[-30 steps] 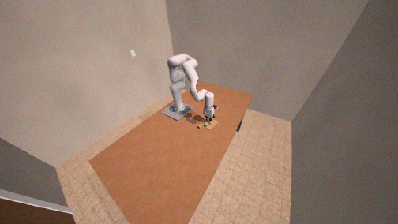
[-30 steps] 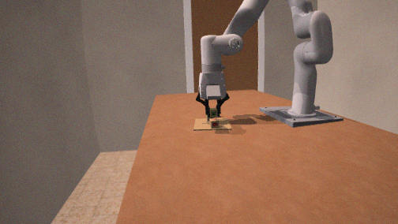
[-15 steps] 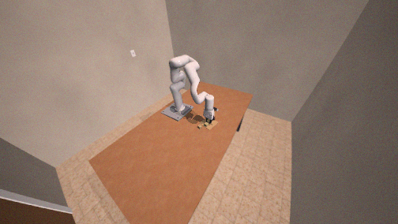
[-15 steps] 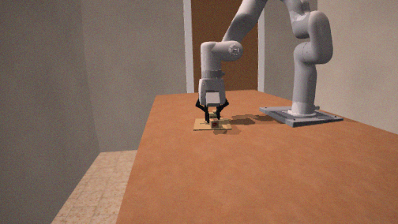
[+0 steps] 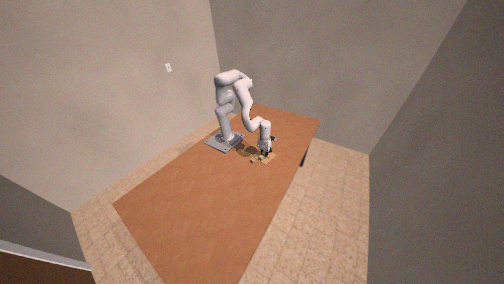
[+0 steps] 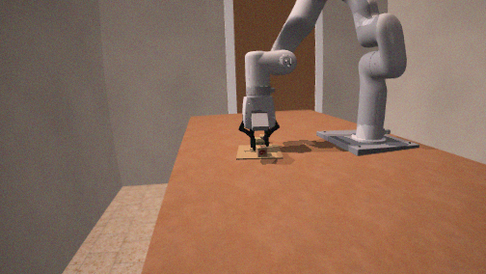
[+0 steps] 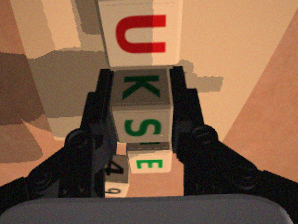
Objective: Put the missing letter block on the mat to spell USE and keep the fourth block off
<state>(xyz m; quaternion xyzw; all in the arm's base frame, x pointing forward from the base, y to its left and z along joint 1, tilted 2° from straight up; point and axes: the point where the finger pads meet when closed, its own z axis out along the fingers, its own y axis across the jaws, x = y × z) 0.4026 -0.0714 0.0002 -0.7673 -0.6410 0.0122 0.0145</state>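
My gripper is now 10 mm above the block. Round my hand: mat 30 mm below.
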